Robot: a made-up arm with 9 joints.
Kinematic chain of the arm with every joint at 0, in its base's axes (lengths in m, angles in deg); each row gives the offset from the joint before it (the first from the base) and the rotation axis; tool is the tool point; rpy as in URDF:
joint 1: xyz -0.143 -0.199 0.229 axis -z
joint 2: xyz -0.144 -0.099 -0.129 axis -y
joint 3: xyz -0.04 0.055 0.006 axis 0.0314 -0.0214 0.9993
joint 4: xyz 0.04 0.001 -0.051 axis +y
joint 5: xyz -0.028 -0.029 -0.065 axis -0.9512 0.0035 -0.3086
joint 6: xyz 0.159 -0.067 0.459 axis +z
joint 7: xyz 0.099 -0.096 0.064 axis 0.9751 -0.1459 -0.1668
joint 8: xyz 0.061 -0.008 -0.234 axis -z
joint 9: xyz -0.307 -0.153 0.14 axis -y
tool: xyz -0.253 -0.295 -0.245 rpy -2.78 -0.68 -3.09
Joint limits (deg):
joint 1: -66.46..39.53
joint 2: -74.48..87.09
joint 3: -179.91..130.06
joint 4: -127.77..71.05
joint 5: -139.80..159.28
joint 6: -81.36..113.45
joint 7: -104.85..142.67
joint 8: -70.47..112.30
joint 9: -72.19..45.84
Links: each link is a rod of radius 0.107 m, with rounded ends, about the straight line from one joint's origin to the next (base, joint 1, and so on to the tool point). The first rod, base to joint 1, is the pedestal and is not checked.
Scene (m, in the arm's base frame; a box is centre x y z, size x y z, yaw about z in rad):
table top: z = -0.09
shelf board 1: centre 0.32 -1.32 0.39 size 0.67 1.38 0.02 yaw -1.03
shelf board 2: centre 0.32 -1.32 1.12 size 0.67 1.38 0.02 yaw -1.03
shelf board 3: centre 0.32 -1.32 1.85 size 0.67 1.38 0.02 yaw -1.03
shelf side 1: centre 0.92 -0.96 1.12 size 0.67 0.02 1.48 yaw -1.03
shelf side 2: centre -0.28 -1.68 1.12 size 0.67 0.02 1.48 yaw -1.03
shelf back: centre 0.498 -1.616 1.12 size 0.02 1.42 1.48 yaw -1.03
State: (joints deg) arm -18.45 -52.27 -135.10 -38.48 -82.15 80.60 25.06 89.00 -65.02
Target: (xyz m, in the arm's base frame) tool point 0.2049 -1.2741 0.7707
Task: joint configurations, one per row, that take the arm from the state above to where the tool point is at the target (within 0.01 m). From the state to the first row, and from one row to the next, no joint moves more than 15 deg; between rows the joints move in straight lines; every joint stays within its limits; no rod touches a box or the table.
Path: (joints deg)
1: -33.17 -53.56 -123.02 -41.36 -93.68 86.59 34.77 88.46 -67.41
2: -47.90 -54.85 -110.93 -44.24 -105.21 92.57 44.49 87.93 -69.80
3: -62.62 -56.13 -98.85 -47.11 -116.74 98.56 54.20 87.39 -72.19

